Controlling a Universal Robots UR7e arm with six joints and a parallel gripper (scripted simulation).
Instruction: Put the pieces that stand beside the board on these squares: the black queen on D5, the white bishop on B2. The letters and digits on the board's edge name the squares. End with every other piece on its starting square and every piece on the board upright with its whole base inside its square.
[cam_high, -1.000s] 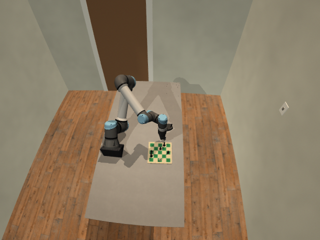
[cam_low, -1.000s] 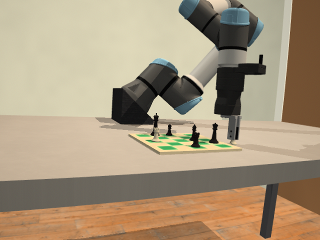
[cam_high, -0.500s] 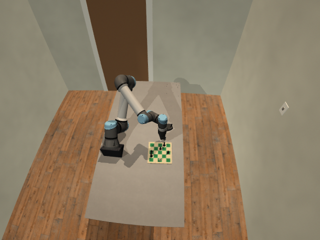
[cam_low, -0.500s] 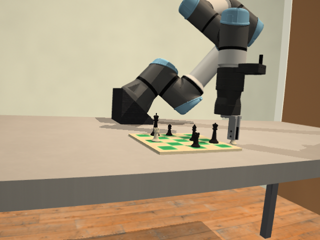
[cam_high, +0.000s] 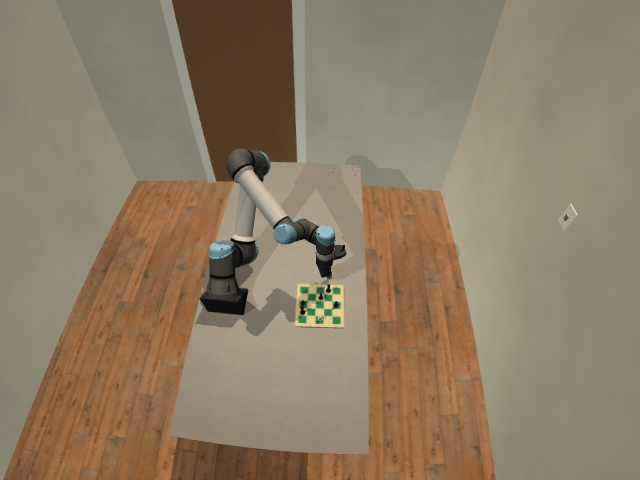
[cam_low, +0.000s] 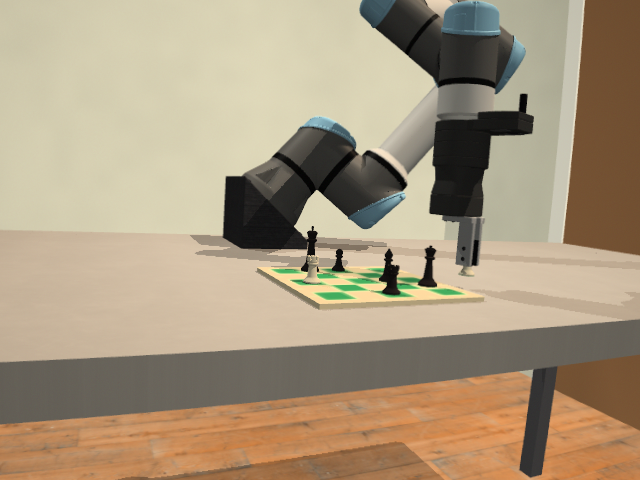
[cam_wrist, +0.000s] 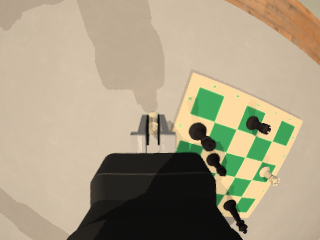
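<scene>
Right now the black king is 180 mm to the right of my hand, 110 mm behind it and 10 mm below it. The rest, counted from my hand: chessboard 140 mm to the right, 50 mm below, 40 mm behind; then black queen 60 mm to the right, 20 mm below; then black pawn 140 mm to the right, 120 mm behind, 30 mm below.
</scene>
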